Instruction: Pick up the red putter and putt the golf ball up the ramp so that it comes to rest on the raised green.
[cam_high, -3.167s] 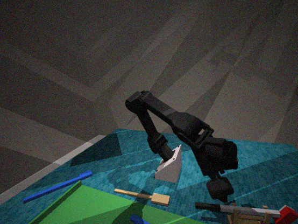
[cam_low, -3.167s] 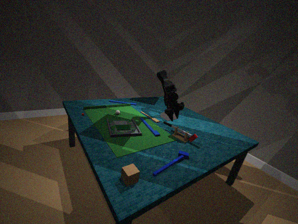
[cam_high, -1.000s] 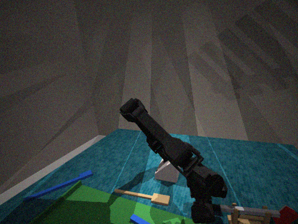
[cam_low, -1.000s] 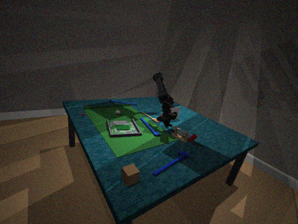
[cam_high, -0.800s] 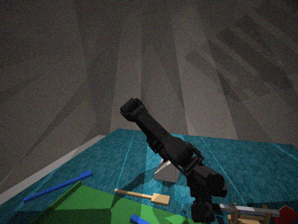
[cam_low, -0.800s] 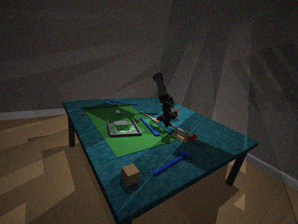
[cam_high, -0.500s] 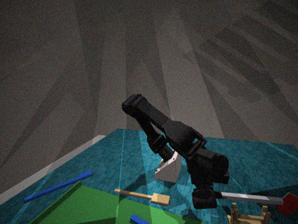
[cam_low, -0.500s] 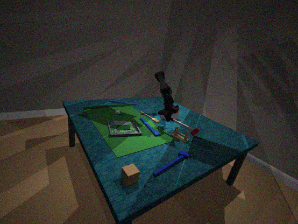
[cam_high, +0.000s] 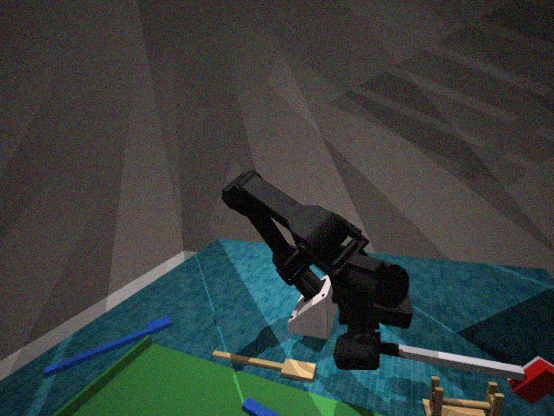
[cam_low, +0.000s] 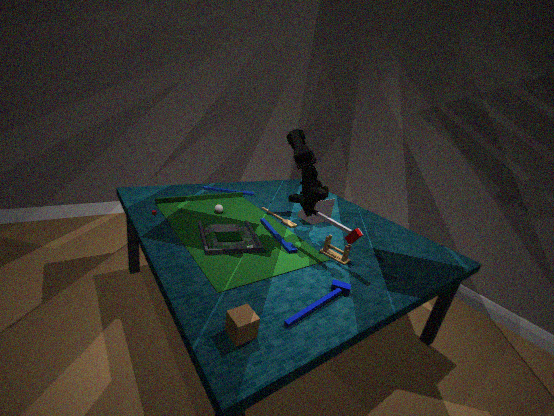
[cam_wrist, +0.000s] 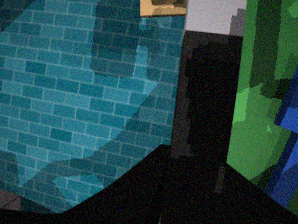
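Right now my gripper tip is 10 mm past the red putter, 110 mm to the right of it and 20 mm below it. From my gripper tip the other things lie so: wooden cube: 480 mm ahead, 340 mm to the left, 90 mm below; then wooden rack: 40 mm behind, 150 mm to the left, 90 mm below; then white golf ball: 250 mm ahead, 370 mm to the right, 100 mm below.
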